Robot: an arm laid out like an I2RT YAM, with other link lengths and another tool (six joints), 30 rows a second.
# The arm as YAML. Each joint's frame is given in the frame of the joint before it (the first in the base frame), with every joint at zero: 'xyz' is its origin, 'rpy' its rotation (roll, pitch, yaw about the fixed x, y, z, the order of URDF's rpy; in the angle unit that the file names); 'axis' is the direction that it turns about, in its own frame. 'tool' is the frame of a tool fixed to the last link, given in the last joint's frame.
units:
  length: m
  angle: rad
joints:
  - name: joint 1
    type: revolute
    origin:
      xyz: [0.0, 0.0, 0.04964]
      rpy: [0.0, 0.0, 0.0]
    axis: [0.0, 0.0, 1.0]
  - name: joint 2
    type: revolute
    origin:
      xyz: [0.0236, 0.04, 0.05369]
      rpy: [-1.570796, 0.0, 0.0]
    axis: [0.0, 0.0, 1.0]
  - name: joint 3
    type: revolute
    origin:
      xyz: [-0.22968, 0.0, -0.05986]
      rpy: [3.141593, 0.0, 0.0]
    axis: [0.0, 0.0, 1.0]
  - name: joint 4
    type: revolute
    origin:
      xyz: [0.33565, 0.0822, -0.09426]
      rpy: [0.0, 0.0, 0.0]
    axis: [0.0, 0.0, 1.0]
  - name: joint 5
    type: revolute
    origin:
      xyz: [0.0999, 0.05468, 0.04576]
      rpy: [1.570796, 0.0, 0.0]
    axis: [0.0, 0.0, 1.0]
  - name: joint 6
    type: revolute
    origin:
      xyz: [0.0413, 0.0, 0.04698]
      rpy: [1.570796, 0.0, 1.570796]
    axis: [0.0, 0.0, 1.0]
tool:
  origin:
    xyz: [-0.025, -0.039, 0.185]
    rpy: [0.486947, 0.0, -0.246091]
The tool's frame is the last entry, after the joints.
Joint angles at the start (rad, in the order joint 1, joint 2, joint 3, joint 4, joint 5, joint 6): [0.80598, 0.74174, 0.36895, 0.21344, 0.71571, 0.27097]
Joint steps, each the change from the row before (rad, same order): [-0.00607, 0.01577, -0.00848, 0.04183, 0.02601, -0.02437]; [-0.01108, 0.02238, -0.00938, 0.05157, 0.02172, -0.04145]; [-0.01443, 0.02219, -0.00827, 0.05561, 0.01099, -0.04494]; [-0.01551, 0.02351, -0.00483, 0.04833, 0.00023, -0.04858]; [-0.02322, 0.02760, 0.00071, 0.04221, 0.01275, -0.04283]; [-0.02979, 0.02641, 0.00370, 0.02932, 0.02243, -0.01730]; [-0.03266, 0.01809, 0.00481, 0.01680, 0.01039, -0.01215]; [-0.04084, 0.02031, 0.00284, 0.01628, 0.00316, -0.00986]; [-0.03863, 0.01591, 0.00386, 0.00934, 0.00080, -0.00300]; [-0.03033, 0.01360, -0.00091, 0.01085, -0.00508, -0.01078]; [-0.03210, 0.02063, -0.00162, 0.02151, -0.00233, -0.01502]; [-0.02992, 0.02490, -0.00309, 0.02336, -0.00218, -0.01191]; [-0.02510, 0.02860, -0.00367, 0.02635, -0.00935, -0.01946]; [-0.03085, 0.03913, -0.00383, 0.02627, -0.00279, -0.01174]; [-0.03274, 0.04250, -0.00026, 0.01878, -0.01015, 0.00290]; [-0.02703, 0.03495, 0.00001, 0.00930, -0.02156, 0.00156]
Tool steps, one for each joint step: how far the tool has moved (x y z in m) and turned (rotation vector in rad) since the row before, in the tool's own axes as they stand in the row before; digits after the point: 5 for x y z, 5 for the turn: [0.00670, 0.00192, 0.00191, 0.01291, 0.02254, -0.02549]; [0.00681, 0.00387, 0.00260, 0.01280, 0.01658, -0.03915]; [0.00605, 0.00281, 0.00350, 0.01534, 0.01098, -0.03559]; [0.00368, 0.00361, 0.00346, 0.01154, -0.00067, -0.03771]; [0.00947, 0.00592, 0.00528, 0.00406, 0.01823, -0.04462]; [0.01488, 0.00887, 0.00613, -0.00633, 0.04055, -0.03431]; [0.01394, 0.00817, 0.00692, -0.00744, 0.03352, -0.02725]; [0.01512, 0.01175, 0.00756, -0.01154, 0.03319, -0.02808]; [0.01422, 0.01062, 0.00740, -0.01181, 0.03166, -0.02080]; [0.00925, 0.00986, 0.00480, -0.00929, 0.01522, -0.02196]; [0.01003, 0.01128, 0.00487, -0.00884, 0.01845, -0.02590]; [0.00850, 0.01299, 0.00350, -0.01127, 0.01615, -0.02440]; [0.00415, 0.01277, 0.00207, -0.00926, 0.00157, -0.02639]; [0.00624, 0.01901, 0.00132, -0.02060, 0.01012, -0.03034]; [0.00497, 0.02040, 0.00159, -0.02463, 0.00863, -0.01814]; [0.00073, 0.01744, 0.00079, -0.02120, -0.00725, -0.01215]
